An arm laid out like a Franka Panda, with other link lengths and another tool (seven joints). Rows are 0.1 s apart.
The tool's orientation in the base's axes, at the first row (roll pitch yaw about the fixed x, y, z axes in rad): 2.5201 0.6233 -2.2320
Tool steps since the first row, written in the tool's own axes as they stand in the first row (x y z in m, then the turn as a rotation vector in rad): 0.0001 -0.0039 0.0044 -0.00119 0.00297 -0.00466; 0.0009 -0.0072 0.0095 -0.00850 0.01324 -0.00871; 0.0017 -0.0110 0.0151 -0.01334 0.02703 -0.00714; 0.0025 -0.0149 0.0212 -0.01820 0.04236 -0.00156; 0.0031 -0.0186 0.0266 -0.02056 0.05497 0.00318; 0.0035 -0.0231 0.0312 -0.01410 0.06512 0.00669; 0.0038 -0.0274 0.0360 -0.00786 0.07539 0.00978; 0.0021 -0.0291 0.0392 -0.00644 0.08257 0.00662
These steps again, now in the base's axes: 0.0025 0.0023 -0.0048 -0.00115 -0.00196 0.00517; 0.0041 0.0047 -0.0102 -0.00556 0.00213 0.01697; 0.0060 0.0074 -0.0162 -0.01513 0.00957 0.02528; 0.0079 0.0105 -0.0225 -0.02669 0.02031 0.03168; 0.0098 0.0132 -0.0282 -0.03703 0.02820 0.03589; 0.0127 0.0153 -0.0336 -0.04947 0.02898 0.03460; 0.0154 0.0176 -0.0389 -0.06183 0.02961 0.03377; 0.0171 0.0206 -0.0409 -0.06812 0.02805 0.03842
